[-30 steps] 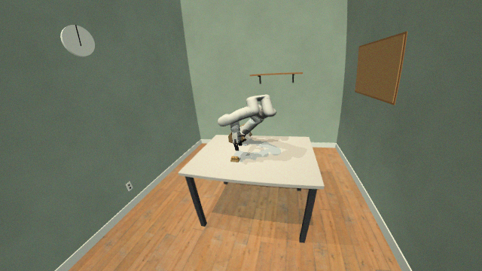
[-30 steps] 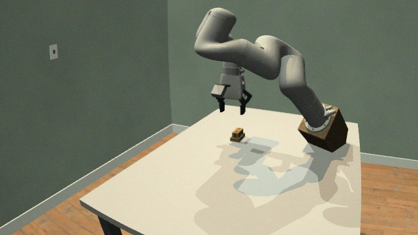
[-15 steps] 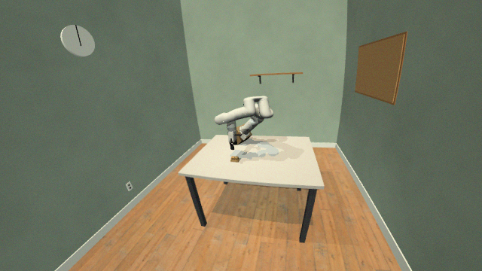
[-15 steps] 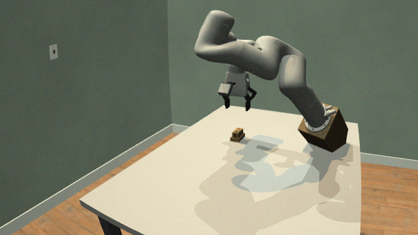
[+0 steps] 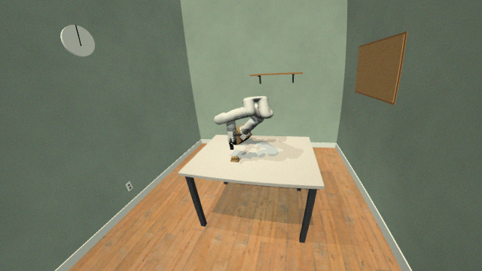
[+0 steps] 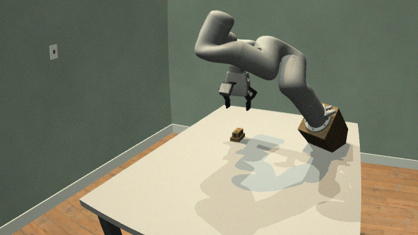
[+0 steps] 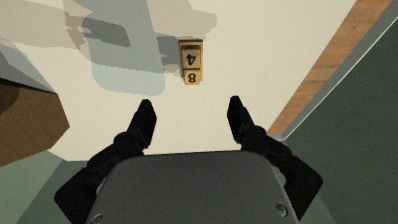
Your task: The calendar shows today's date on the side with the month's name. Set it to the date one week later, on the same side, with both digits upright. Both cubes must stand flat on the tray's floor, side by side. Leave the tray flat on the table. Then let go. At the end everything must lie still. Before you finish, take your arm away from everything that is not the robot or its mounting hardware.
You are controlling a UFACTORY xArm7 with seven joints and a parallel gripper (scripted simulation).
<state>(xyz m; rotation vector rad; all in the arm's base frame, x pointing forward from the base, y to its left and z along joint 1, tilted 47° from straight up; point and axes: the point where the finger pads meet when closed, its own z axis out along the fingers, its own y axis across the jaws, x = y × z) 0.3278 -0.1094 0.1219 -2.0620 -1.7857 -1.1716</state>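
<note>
Right now the digit cube is 2 cm to the right of my hand and 12 cm below it. From my hand the other things lie so: wooden calendar tray: 14 cm below.
</note>
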